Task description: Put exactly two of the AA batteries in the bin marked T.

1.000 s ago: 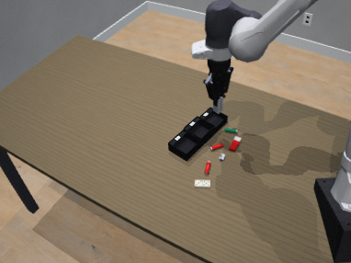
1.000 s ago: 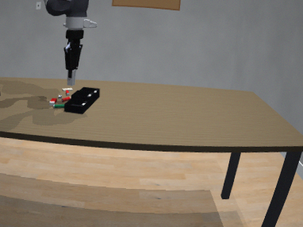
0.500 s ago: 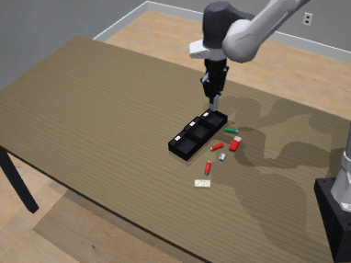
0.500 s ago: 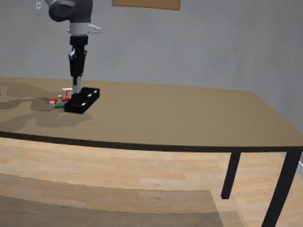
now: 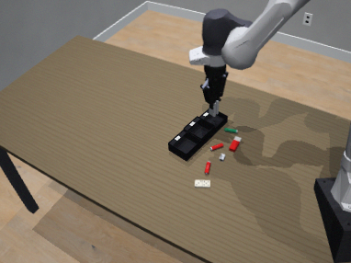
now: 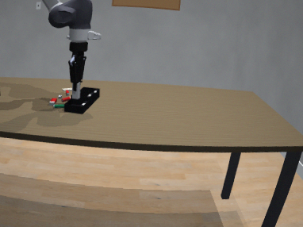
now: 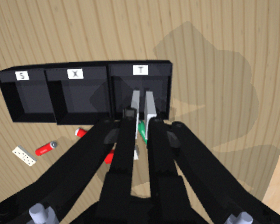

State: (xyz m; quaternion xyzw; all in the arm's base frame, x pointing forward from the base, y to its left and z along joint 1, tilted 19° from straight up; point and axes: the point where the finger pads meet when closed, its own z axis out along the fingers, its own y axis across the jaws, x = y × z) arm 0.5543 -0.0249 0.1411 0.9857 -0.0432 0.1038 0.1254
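The black bin row is 90 mm to the left of my hand and 60 mm below it. Round my hand: red-and-white block: 130 mm behind, 80 mm below, 40 mm to the left; then green battery: 80 mm below, 80 mm behind; then grey piece: 130 mm to the left, 130 mm behind, 80 mm below.
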